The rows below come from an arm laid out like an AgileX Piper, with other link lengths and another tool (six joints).
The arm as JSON. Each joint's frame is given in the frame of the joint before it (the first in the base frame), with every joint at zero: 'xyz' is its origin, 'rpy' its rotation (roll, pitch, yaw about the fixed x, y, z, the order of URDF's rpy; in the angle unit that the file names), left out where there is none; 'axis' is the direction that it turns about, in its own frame. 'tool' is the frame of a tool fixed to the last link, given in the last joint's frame.
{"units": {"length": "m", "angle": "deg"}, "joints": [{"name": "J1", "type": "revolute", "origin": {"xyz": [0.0, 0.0, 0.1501]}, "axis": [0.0, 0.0, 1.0]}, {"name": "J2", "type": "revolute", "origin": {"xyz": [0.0, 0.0, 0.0]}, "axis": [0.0, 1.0, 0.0]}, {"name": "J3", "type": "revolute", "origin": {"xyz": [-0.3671, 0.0, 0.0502]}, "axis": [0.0, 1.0, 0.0]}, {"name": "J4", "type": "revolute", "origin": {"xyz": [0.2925, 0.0, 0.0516]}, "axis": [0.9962, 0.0, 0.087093]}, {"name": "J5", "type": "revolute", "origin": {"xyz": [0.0, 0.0, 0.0]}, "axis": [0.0, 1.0, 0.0]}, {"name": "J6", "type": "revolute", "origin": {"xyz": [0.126, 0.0, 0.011]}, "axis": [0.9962, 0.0, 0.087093]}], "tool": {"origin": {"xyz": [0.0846, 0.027, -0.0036], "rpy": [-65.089, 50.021, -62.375]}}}
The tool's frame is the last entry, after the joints.
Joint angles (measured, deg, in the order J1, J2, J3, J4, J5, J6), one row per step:
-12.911, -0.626, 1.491, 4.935, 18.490, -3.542
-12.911, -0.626, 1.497, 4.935, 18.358, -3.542
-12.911, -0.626, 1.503, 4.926, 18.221, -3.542
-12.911, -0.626, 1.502, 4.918, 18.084, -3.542
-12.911, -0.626, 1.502, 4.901, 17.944, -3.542
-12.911, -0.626, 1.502, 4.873, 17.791, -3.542
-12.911, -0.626, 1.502, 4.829, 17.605, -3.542
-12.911, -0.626, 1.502, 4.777, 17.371, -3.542
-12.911, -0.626, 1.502, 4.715, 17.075, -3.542
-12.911, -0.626, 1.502, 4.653, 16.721, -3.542
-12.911, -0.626, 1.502, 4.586, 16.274, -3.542
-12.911, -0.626, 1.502, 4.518, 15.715, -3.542
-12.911, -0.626, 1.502, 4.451, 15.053, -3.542
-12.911, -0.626, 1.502, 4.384, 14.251, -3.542
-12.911, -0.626, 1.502, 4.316, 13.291, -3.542
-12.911, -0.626, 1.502, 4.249, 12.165, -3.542
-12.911, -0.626, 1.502, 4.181, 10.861, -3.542
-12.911, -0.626, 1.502, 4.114, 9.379, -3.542
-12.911, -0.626, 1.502, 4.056, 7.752, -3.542
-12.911, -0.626, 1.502, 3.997, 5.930, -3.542
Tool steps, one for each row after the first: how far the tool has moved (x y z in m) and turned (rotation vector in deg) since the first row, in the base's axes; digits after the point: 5 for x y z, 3 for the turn. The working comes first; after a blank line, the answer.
Tool pose at each row, in the base's axes (x y z in m, rotation vector in deg; the steps are taken from these numbers as rounded here):
0.13035, 0.00392, 0.18160, -23.887, 91.452, -28.333
0.13048, 0.00385, 0.18201, -23.861, 91.332, -28.380
0.13062, 0.00376, 0.18243, -23.841, 91.208, -28.437
0.13075, 0.00368, 0.18291, -23.820, 91.076, -28.496
0.13089, 0.00358, 0.18339, -23.804, 90.943, -28.562
0.13104, 0.00347, 0.18391, -23.795, 90.799, -28.642
0.13121, 0.00332, 0.18454, -23.790, 90.623, -28.748
0.13142, 0.00313, 0.18533, -23.783, 90.402, -28.877
0.13169, 0.00290, 0.18634, -23.770, 90.122, -29.037
0.13201, 0.00265, 0.18755, -23.746, 89.786, -29.219
0.13240, 0.00235, 0.18909, -23.707, 89.361, -29.437
0.13288, 0.00200, 0.19103, -23.647, 88.828, -29.697
0.13343, 0.00161, 0.19334, -23.566, 88.196, -29.991
0.13406, 0.00116, 0.19616, -23.457, 87.429, -30.334
0.13477, 0.00067, 0.19956, -23.318, 86.509, -30.731
0.13554, 0.00012, 0.20356, -23.145, 85.428, -31.182
0.13633, -0.00048, 0.20823, -22.937, 84.175, -31.691
0.13711, -0.00111, 0.21356, -22.693, 82.747, -32.254
0.13781, -0.00174, 0.21944, -22.413, 81.177, -32.850
0.13840, -0.00239, 0.22606, -22.093, 79.416, -33.503

0.00013, -0.00007, 0.00041, -0.026, -0.123, -0.011
0.00027, -0.00016, 0.00083, -0.064, -0.248, -0.023
0.00040, -0.00024, 0.00131, -0.102, -0.380, -0.036
0.00054, -0.00034, 0.00179, -0.148, -0.513, -0.049
0.00069, -0.00045, 0.00231, -0.209, -0.655, -0.063
0.00086, -0.00060, 0.00294, -0.292, -0.827, -0.083
0.00107, -0.00079, 0.00373, -0.394, -1.042, -0.105
0.00134, -0.00102, 0.00474, -0.518, -1.316, -0.134
0.00166, -0.00127, 0.00595, -0.655, -1.647, -0.168
0.00205, -0.00157, 0.00749, -0.817, -2.067, -0.208
0.00253, -0.00192, 0.00943, -1.005, -2.596, -0.258
0.00308, -0.00231, 0.01174, -1.213, -3.225, -0.315
0.00371, -0.00276, 0.01456, -1.452, -3.990, -0.383
0.00442, -0.00325, 0.01796, -1.727, -4.909, -0.462
0.00519, -0.00380, 0.02196, -2.037, -5.990, -0.554
0.00598, -0.00440, 0.02663, -2.386, -7.244, -0.659
0.00676, -0.00503, 0.03196, -2.773, -8.671, -0.776
0.00746, -0.00566, 0.03784, -3.182, -10.242, -0.902
0.00805, -0.00631, 0.04446, -3.635, -12.002, -1.043

